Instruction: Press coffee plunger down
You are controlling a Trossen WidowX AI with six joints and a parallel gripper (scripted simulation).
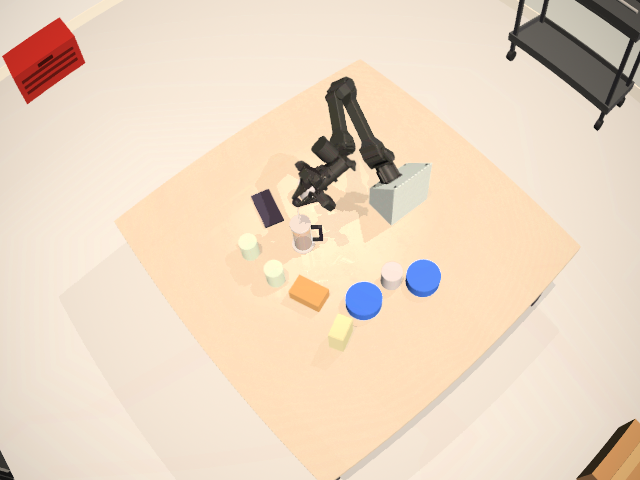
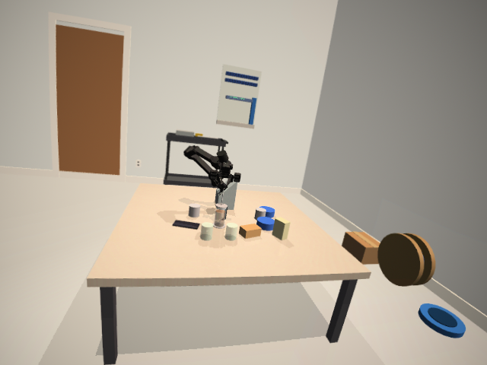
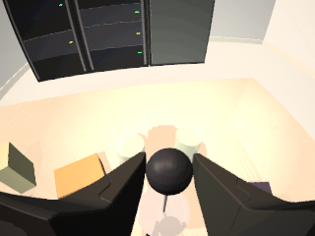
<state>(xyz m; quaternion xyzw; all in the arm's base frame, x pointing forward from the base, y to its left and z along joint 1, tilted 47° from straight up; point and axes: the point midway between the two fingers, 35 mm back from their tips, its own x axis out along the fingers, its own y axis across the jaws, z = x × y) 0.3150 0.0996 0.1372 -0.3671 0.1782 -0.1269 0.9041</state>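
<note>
The coffee press is 13 cm below my gripper tip, 2 cm behind it and 1 cm to the left of it. Round my gripper tip: orange block: 24 cm below, 18 cm to the left, 8 cm ahead; yellow block: 36 cm to the left, 21 cm below, 8 cm ahead; dark flat slab: 26 cm below, 20 cm to the right, 2 cm ahead.
</note>
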